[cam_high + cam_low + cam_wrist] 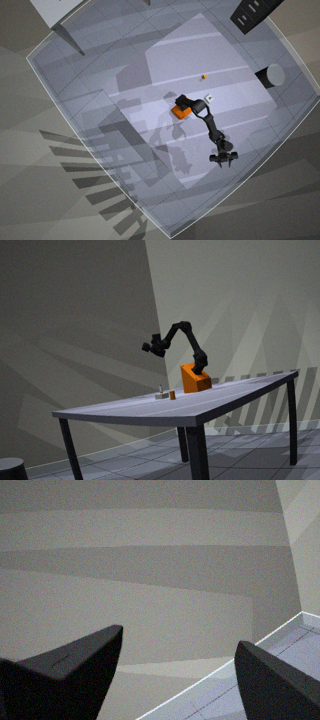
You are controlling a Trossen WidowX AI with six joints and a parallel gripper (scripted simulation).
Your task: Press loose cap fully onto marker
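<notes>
Right now my gripper tip is 64 cm to the right of the orange cap, 37 cm short of it and 32 cm above it.
</notes>
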